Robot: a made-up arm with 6 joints. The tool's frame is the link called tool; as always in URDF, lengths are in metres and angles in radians.
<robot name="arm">
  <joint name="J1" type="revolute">
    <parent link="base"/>
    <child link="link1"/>
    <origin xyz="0.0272 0.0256 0.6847" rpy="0 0 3.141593"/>
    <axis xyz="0 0 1"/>
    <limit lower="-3.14" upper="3.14" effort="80" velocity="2.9"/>
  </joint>
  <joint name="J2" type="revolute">
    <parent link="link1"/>
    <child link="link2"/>
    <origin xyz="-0.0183 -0.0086 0.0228" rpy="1.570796 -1.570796 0"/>
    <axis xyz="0 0 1"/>
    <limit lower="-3.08" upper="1.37" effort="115" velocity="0.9"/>
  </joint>
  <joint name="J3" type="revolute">
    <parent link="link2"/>
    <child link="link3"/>
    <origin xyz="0.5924 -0.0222 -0.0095" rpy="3.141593 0 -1.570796"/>
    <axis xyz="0 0 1"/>
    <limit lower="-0.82" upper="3.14" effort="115" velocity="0.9"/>
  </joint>
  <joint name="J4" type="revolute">
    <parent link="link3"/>
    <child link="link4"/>
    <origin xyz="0.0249 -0.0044 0.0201" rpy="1.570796 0 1.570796"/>
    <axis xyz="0 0 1"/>
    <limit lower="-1.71" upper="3.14" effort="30" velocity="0.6"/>
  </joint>
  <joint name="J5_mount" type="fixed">
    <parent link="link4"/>
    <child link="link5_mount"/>
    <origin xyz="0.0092 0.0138 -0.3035"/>
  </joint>
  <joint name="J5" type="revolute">
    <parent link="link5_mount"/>
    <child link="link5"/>
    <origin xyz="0.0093 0.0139 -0.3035" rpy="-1.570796 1.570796 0"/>
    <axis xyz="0 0 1"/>
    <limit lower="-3.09" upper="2.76" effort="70" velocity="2.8"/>
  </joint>
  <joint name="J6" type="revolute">
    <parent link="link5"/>
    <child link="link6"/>
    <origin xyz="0.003 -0.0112 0.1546" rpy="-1.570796 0 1.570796"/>
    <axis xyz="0 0 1"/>
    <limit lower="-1.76" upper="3.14" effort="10" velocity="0.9"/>
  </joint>
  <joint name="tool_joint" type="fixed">
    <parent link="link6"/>
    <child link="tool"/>
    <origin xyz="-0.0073 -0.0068 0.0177" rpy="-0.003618 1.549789 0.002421"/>
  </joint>
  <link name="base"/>
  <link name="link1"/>
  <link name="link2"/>
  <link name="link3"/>
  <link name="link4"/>
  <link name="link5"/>
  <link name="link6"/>
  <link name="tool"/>
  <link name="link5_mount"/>
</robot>
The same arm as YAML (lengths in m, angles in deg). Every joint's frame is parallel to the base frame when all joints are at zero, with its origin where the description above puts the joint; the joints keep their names.
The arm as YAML. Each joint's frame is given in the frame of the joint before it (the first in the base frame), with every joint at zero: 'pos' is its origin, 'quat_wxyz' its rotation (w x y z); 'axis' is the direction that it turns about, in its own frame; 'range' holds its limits. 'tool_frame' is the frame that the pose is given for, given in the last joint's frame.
length_unit: m
angle_unit: deg
joints:
  - joint: J1
    pos: [0.0272, 0.0256, 0.6847]
    quat_wxyz: [1.0, 0.0, 0.0, 0.0]
    axis: "+z"
    range: [-179.91, 179.91]
  - joint: J2
    pos: [0.0183, 0.0086, 0.0228]
    quat_wxyz: [1.0, 0.0, 0.0, 0.0]
    axis: "+y"
    range: [-176.47, 78.5]
  - joint: J3
    pos: [-0.0222, -0.0095, 0.5924]
    quat_wxyz: [1.0, 0.0, 0.0, 0.0]
    axis: "-y"
    range: [-46.98, 179.91]
  - joint: J4
    pos: [-0.0249, -0.0201, 0.0044]
    quat_wxyz: [1.0, 0.0, 0.0, 0.0]
    axis: "-x"
    range: [-97.98, 179.91]
  - joint: J5
    pos: [0.607, -0.0277, -0.0185]
    quat_wxyz: [1.0, 0.0, 0.0, 0.0]
    axis: "-y"
    range: [-177.04, 158.14]
  - joint: J6
    pos: [0.003, -0.1546, -0.0112]
    quat_wxyz: [1.0, 0.0, 0.0, 0.0]
    axis: "-x"
    range: [-100.84, 179.91]
tool_frame:
  pos: [-0.0177, -0.0068, -0.0073]
  quat_wxyz: [0.99994, -0.003019, -0.010503, -0.000006]

